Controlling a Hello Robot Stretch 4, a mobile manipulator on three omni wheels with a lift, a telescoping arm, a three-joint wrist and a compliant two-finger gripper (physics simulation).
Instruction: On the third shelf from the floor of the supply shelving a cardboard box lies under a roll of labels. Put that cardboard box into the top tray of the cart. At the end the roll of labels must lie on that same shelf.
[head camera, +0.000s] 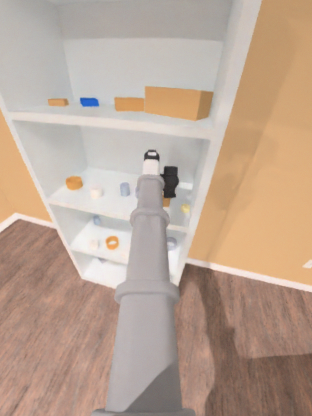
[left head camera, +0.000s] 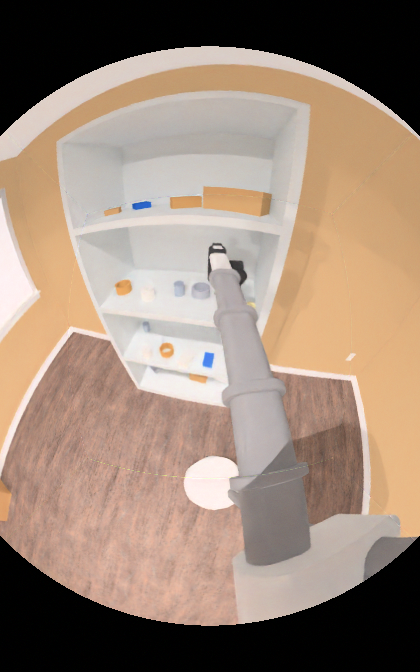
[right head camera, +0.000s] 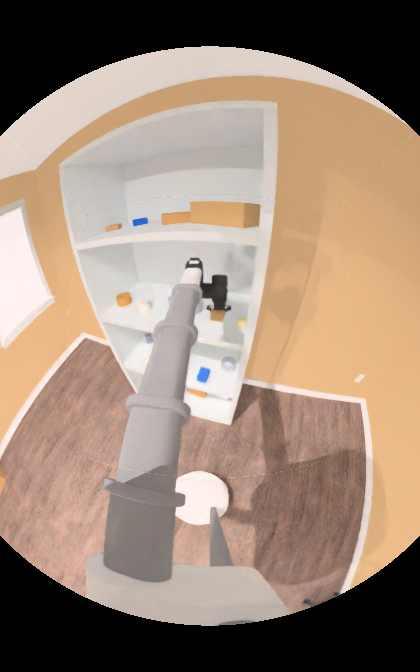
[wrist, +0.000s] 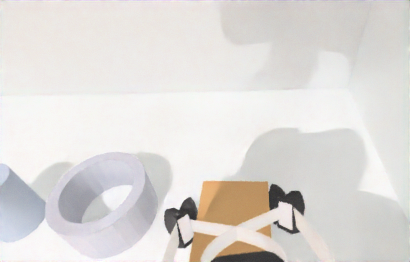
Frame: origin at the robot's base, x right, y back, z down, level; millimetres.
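Seen in the pictures: gripper, between the fingertips: (wrist: 232, 206).
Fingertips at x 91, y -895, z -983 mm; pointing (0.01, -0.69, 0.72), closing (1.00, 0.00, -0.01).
A point is followed by its place in that frame.
The cardboard box (head camera: 166, 201) {x 92, y -810, z -1004 mm} (right head camera: 217, 316) (wrist: 232, 200) {x 91, y -882, z -1014 mm} is a plain tan box on the third shelf (head camera: 107, 202) {x -248, y -834, z -963 mm} (wrist: 175, 125) {x 24, y -1060, z -963 mm}, toward its right end. In the wrist view its top shows bare in front of the fingers. My gripper (right head camera: 218, 308) (wrist: 232, 206) {x 91, y -895, z -983 mm} is shut on it, a black fingertip against each side. The box's near end is hidden by the gripper. A wide lilac-grey ring (left head camera: 200, 290) (wrist: 102, 200) stands left of the box, apart from it. A small white roll (head camera: 96, 193) {x -316, y -870, z -999 mm} (left head camera: 148, 294) stands farther left. I cannot tell which is the roll of labels. The cart does not show.
A blue-grey cylinder (head camera: 125, 189) {x -149, y -900, z -1015 mm} (wrist: 17, 205) {x -131, y -916, z -1004 mm} and an orange ring (head camera: 74, 183) {x -479, y -960, z -1008 mm} share the shelf; a small yellow thing (head camera: 185, 208) {x 197, y -774, z -988 mm} (right head camera: 242, 323) stands near its right side wall. The shelf above holds a large tan box (head camera: 177, 102) {x 94, y -840, z -1475 mm}. An orange edge (left head camera: 4, 501) shows at far left.
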